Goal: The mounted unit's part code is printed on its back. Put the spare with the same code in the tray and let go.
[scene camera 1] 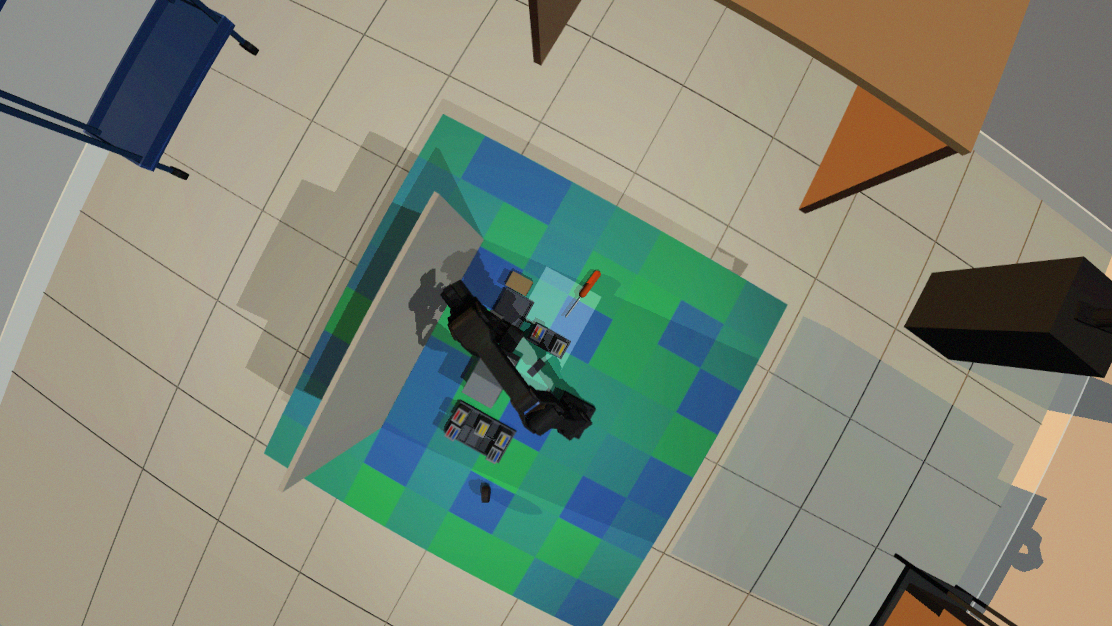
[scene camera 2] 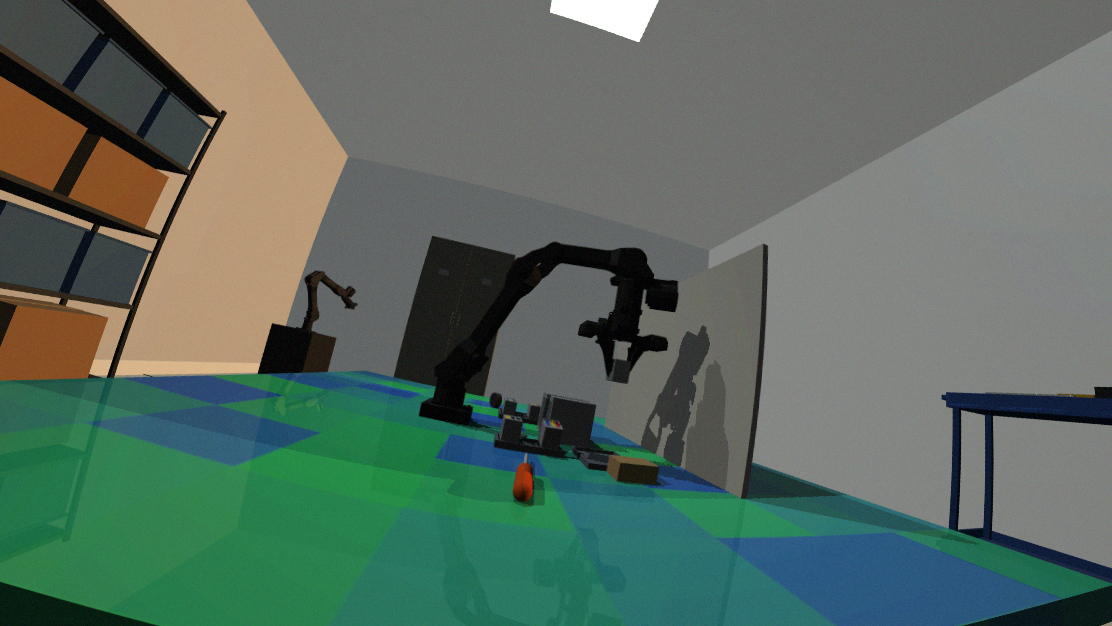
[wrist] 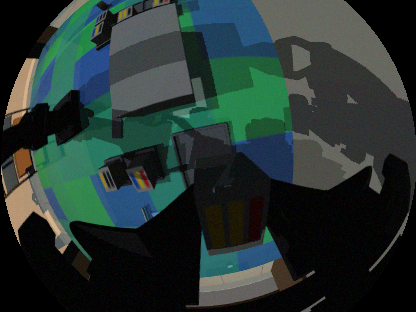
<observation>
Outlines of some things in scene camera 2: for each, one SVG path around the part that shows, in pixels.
My gripper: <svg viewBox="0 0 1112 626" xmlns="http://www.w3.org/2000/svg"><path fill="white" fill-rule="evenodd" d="M638 304L616 302L615 309L609 313L608 319L599 318L598 322L586 320L579 327L579 336L592 338L597 335L598 339L595 342L602 348L606 375L609 375L611 370L613 350L616 343L613 340L632 343L631 348L628 348L627 361L631 361L630 372L644 351L659 352L667 350L668 341L664 336L637 336L640 332L640 329L638 329L639 319L643 311Z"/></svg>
A brown box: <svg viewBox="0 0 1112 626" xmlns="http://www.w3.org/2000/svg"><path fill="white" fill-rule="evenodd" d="M610 455L606 472L615 478L617 482L657 485L658 465L643 458Z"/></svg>
</observation>
